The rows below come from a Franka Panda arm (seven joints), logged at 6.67 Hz.
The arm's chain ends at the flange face. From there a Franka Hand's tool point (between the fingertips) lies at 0.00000 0.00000 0.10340 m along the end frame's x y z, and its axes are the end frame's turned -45 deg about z.
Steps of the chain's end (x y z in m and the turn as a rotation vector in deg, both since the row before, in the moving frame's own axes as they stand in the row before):
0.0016, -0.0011, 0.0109, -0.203, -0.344, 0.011
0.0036, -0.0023, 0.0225, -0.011, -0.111, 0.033
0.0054, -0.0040, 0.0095, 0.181, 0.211, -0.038
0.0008, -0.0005, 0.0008, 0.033, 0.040, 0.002
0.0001, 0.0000, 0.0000, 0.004, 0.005, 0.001
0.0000, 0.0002, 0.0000, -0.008, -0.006, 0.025
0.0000, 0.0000, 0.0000, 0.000, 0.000, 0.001
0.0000, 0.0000, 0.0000, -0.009, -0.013, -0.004
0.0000, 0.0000, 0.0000, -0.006, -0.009, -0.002
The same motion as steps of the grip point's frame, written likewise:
0.0012, 0.0002, 0.0109, 0.100, -0.387, 0.011
0.0040, 0.0008, 0.0225, 0.071, -0.086, 0.033
0.0071, 0.0010, 0.0095, -0.021, 0.277, -0.038
0.0010, 0.0002, 0.0008, -0.005, 0.052, 0.002
0.0001, 0.0001, 0.0000, -0.001, 0.006, 0.001
-0.0002, 0.0001, 0.0000, -0.001, -0.010, 0.025
0.0000, 0.0000, 0.0000, 0.000, 0.000, 0.001
0.0000, 0.0000, 0.0000, 0.003, -0.016, -0.004
0.0000, 0.0000, 0.0000, 0.002, -0.011, -0.002

